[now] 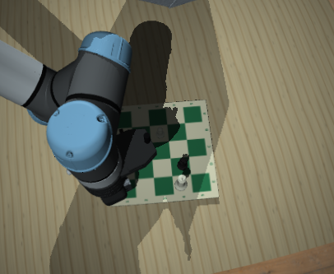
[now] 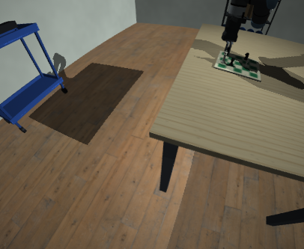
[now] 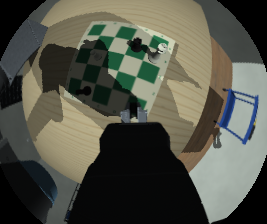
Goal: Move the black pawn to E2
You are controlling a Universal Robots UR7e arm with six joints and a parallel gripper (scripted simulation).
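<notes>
Right now my hand is 10 mm above the small black piece. The rest, counted from my hand: white chess piece 20 mm ahead, 110 mm to the left, 10 mm above; chessboard 60 mm behind, 80 mm to the left, 30 mm below.
</notes>
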